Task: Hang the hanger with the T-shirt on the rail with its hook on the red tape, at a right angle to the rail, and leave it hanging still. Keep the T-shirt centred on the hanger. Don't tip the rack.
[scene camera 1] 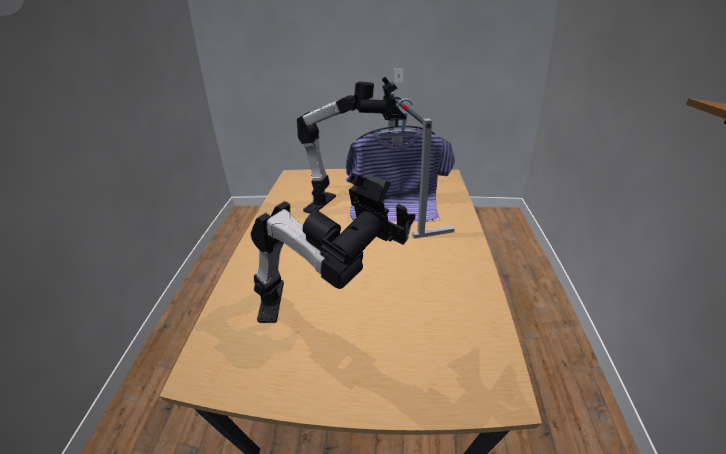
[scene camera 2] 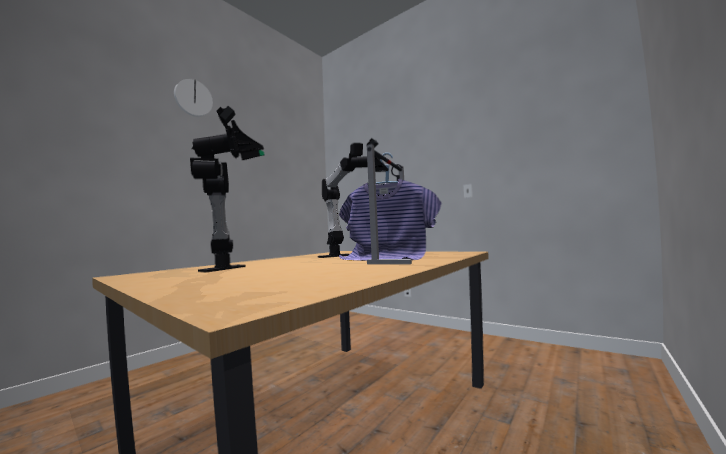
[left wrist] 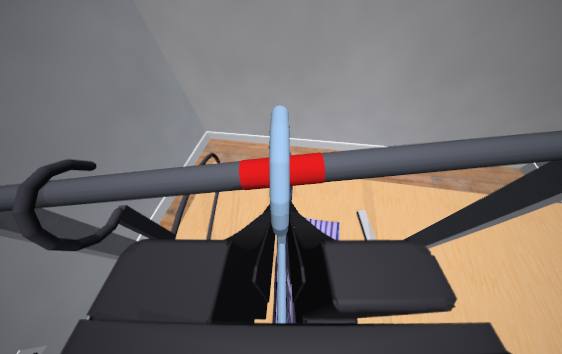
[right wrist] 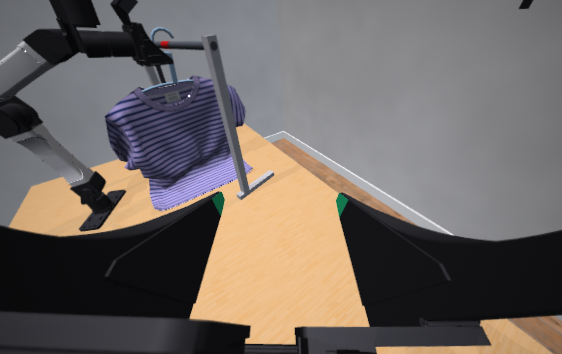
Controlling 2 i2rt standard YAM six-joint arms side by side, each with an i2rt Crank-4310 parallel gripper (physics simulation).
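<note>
The light-blue hanger (scene camera 1: 405, 100) (scene camera 2: 388, 154) (left wrist: 280, 135) (right wrist: 161, 30) has its hook arching over the red tape (left wrist: 255, 172) (right wrist: 164, 44), roughly at a right angle to the rail (left wrist: 425, 155) (right wrist: 187, 45). The hook's top stands a little above the rail in the right wrist view. My left gripper (left wrist: 281, 201) is shut on the hanger's stem just below the hook. The purple striped T-shirt (scene camera 1: 393, 165) (scene camera 2: 396, 219) (right wrist: 175, 130) looks about centred on the hanger; its lower part spreads at the table. My right gripper (scene camera 2: 262, 151) (right wrist: 280, 195) is open and empty, away from the rack.
The rack's near post (scene camera 1: 425, 176) (scene camera 2: 373, 203) (right wrist: 227, 115) stands upright on its foot (scene camera 1: 441, 231) (right wrist: 260, 183). A black hanger's hook (left wrist: 24, 212) goes around the rail left of the tape in the left wrist view. The right arm is nearer scene camera 1 than the rack.
</note>
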